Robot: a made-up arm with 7 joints. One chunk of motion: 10 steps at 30 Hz.
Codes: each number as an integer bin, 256 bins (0 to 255) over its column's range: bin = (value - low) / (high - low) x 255, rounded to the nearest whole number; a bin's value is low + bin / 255 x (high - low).
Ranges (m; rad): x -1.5..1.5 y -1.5..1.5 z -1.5..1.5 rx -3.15..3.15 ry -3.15..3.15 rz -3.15..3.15
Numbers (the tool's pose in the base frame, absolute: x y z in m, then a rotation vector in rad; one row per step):
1: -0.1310 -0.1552 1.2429 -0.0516 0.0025 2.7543
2: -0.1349 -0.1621 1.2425 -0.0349 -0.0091 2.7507
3: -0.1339 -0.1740 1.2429 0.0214 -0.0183 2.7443
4: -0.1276 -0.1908 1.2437 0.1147 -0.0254 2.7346
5: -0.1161 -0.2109 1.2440 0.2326 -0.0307 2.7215
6: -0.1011 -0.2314 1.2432 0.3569 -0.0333 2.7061
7: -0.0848 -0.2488 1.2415 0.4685 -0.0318 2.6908
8: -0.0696 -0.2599 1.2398 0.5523 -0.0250 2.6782
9: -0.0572 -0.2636 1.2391 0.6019 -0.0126 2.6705
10: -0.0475 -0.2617 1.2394 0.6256 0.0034 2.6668
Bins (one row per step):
1: 116 114 233 125 128 239
2: 116 114 233 126 127 239
3: 116 113 233 128 127 239
4: 117 111 233 132 126 238
5: 118 110 233 137 126 238
6: 119 108 233 142 126 237
7: 120 106 233 146 126 236
8: 122 105 233 150 126 236
9: 123 105 233 152 127 236
10: 123 105 233 153 128 235

